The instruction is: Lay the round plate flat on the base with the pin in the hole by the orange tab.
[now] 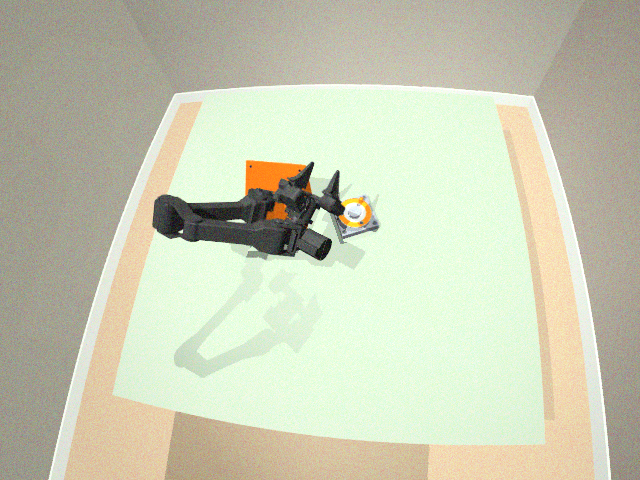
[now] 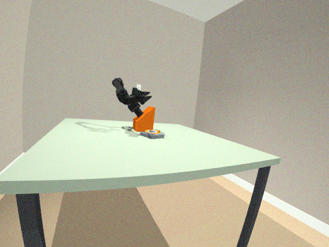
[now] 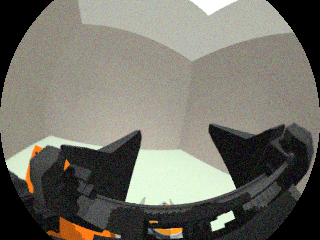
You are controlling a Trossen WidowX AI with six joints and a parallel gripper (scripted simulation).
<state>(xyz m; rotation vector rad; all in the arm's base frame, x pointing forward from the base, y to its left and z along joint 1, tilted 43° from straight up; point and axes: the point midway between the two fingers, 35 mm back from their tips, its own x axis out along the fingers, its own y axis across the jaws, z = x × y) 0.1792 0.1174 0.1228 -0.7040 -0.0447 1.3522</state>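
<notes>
Right now the base is 270 mm below my gripper tip, 70 mm ahead of it and 30 mm to the left of it.
</notes>
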